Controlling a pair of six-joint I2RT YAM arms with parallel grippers.
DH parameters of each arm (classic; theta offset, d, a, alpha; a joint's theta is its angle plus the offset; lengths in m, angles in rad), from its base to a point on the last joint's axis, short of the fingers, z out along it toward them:
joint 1: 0 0.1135 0.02 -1.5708
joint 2: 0 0 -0.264 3.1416
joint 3: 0.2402 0 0.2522 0
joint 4: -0.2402 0 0.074 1.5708
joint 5: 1.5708 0 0 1.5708
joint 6: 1.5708 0.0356 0 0
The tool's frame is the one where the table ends.
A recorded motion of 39 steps. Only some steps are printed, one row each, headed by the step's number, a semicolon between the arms.
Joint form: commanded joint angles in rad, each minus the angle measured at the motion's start. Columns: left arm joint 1, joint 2, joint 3, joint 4, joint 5, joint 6; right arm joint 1, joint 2, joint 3, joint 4, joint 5, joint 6.
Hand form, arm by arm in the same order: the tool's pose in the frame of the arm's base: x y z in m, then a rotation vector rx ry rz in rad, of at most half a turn. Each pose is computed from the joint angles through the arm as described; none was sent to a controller.
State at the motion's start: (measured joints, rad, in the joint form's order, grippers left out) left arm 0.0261 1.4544 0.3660 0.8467 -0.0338 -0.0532; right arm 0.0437 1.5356 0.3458 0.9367 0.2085 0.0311
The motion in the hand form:
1: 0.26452 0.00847 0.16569 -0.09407 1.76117 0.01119; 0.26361 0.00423 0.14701 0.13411 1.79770 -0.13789
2: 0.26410 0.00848 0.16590 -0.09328 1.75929 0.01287; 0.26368 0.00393 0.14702 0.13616 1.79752 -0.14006
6: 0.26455 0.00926 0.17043 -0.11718 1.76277 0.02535; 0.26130 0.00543 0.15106 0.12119 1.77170 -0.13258
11: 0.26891 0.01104 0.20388 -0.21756 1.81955 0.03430; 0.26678 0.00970 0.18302 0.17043 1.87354 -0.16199
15: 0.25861 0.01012 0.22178 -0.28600 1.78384 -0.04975; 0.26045 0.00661 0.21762 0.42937 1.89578 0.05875
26: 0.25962 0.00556 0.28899 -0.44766 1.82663 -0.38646; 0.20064 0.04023 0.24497 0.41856 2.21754 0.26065
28: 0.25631 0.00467 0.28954 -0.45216 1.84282 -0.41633; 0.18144 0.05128 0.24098 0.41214 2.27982 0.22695
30: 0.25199 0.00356 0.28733 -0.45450 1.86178 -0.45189; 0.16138 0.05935 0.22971 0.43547 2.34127 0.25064
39: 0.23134 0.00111 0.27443 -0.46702 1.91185 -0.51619; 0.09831 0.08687 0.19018 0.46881 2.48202 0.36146
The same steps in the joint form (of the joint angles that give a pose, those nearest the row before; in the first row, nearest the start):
1: 0.0015 0.0035 0.0038 0.0484 0.0009 0.0011; 0.0004 0.0003 0.0010 0.0174 0.0009 -0.0035
2: 0.0015 0.0014 0.0022 0.0499 0.0002 0.0026; -0.0005 0.0006 0.0013 0.0174 0.0026 -0.0035
6: 0.0015 -0.0204 0.0144 0.0108 -0.0214 -0.0067; 0.0047 -0.0181 -0.0083 0.0358 -0.0044 -0.0119
11: 0.0000 -0.1476 0.1310 -0.3002 -0.0795 -0.0719; 0.0278 -0.1759 0.1136 -0.3553 0.0582 0.0285
15: -0.0001 -0.2436 0.1394 -0.3779 -0.0615 -0.1637; 0.0111 -0.3150 0.2125 -0.6564 0.0085 0.3222
26: 0.0045 -0.3367 0.3911 -0.7787 0.1011 -0.4469; 0.1765 -0.5791 0.3087 -1.3142 -0.0800 0.5007
28: 0.0045 -0.3504 0.3919 -0.8072 0.1234 -0.4630; 0.2690 -0.6310 0.2966 -1.4279 -0.0101 0.5531
30: 0.0046 -0.3668 0.3809 -0.8285 0.1514 -0.4797; 0.3544 -0.6864 0.2540 -1.5098 0.0140 0.6471
39: 0.0046 -0.4503 0.3082 -0.8843 0.2026 -0.5114; 0.7680 -0.8243 0.1044 -1.6719 0.1213 1.0557

